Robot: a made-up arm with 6 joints.
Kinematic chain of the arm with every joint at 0, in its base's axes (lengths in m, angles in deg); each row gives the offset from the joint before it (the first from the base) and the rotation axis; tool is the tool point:
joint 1: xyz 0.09 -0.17 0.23 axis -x
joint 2: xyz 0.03 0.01 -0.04 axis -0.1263 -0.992 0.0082
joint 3: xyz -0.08 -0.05 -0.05 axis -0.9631 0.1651 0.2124
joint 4: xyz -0.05 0.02 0 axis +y
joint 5: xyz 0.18 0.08 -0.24 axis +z
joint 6: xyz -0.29 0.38 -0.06 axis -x
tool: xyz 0.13 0 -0.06
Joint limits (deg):
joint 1: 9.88..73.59
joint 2: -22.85..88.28
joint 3: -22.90..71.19
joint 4: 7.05..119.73
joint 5: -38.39..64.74
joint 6: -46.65..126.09
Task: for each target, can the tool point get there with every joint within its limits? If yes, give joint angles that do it. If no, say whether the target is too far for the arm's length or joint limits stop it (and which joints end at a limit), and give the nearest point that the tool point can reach.
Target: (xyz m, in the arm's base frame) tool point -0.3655 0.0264 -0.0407
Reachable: yes | joints 46.60 6.27 2.67 92.72 21.79 24.07
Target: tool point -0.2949 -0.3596 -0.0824
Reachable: yes | joints 45.14 -1.01 8.48 17.80 52.03 62.12
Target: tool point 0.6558 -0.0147 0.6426
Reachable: no: joint limits stop it (at a limit: joint 1, joint 2, joint 3, joint 4, joint 5) | nearest point 0.7575 -0.3425 0.4980 | short by 0.372 m
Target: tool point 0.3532 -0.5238 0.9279
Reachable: no: joint limits stop it (at a limit: joint 1, joint 2, joint 3, joint 4, joint 5) | nearest point 0.2308 -0.6589 0.5031 | short by 0.462 m
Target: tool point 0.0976 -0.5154 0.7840
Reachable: no: joint limits stop it (at a limit: joint 1, joint 3, joint 4, joint 5) | nearest point 0.2162 -0.6507 0.4948 | short by 0.341 m
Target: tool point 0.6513 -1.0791 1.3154
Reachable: no: too far | nearest point 0.6384 -0.7462 0.4985 | short by 0.882 m
